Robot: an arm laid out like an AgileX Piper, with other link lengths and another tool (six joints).
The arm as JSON. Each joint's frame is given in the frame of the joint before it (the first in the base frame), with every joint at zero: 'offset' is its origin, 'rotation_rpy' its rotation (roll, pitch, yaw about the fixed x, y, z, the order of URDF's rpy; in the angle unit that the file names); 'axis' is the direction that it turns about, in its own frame. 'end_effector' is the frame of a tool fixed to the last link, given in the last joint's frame.
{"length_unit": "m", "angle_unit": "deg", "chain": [
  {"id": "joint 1", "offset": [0.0, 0.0, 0.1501], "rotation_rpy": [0.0, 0.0, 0.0], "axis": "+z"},
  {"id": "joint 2", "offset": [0.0, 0.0, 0.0], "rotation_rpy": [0.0, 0.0, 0.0], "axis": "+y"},
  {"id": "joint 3", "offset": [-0.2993, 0.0, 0.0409], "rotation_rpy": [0.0, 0.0, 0.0], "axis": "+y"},
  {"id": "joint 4", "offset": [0.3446, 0.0, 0.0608], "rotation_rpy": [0.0, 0.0, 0.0], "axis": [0.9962, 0.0, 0.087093]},
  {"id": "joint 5", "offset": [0.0, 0.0, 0.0], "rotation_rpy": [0.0, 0.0, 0.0], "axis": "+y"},
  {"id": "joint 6", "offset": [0.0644, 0.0, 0.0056], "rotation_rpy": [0.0, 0.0, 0.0], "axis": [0.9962, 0.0, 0.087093]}
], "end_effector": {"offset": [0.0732, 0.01, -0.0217], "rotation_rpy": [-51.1, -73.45, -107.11]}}
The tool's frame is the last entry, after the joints.
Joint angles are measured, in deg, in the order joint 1, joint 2, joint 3, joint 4, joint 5, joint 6. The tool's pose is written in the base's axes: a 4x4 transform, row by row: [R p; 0 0 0 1], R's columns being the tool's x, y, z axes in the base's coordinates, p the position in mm. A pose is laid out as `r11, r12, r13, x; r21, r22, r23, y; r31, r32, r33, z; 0, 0, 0, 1`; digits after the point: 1 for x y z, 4 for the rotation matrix.
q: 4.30 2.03 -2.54 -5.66 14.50 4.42
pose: 0.1625, 0.3641, 0.9171, 175.3; -0.2428, -0.8861, 0.3948, 19.3; 0.9564, -0.2868, -0.0556, 216.5; 0, 0, 0, 1
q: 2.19 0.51 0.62 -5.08 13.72 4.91
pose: 0.1685, 0.3272, 0.9298, 175.5; -0.2655, -0.8934, 0.3625, 13.9; 0.9493, -0.3079, -0.0636, 196.9; 0, 0, 0, 1
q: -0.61 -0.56 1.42 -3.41 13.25 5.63
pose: 0.1427, 0.2881, 0.9469, 175.6; -0.3123, -0.8947, 0.3193, 7.4; 0.9392, -0.3413, -0.0377, 195.0; 0, 0, 0, 1
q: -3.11 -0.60 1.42 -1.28 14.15 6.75
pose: 0.1394, 0.2434, 0.9598, 175.1; -0.3715, -0.8857, 0.2786, 2.4; 0.9179, -0.3954, -0.0330, 193.7; 0, 0, 0, 1
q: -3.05 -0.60 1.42 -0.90 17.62 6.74
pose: 0.1943, 0.2193, 0.9561, 171.9; -0.3803, -0.8816, 0.2796, 3.0; 0.9042, -0.4179, -0.0879, 186.1; 0, 0, 0, 1
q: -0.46 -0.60 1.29 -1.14 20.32 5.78
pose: 0.2532, 0.2430, 0.9364, 168.7; -0.3524, -0.8783, 0.3232, 10.0; 0.9010, -0.4118, -0.1367, 181.0; 0, 0, 0, 1
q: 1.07 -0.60 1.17 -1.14 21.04 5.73
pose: 0.2719, 0.2620, 0.9260, 167.6; -0.3446, -0.8719, 0.3479, 14.4; 0.8985, -0.4137, -0.1468, 180.4; 0, 0, 0, 1
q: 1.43 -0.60 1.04 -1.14 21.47 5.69
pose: 0.2788, 0.2654, 0.9230, 167.0; -0.3422, -0.8706, 0.3536, 15.4; 0.8973, -0.4144, -0.1519, 180.6; 0, 0, 0, 1
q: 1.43 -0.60 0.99 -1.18 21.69 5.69
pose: 0.2814, 0.2640, 0.9226, 166.8; -0.3415, -0.8709, 0.3534, 15.3; 0.8968, -0.4145, -0.1549, 180.5; 0, 0, 0, 1
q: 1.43 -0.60 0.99 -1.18 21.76 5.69
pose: 0.2825, 0.2635, 0.9224, 166.7; -0.3415, -0.8709, 0.3534, 15.3; 0.8964, -0.4148, -0.1560, 180.4; 0, 0, 0, 1
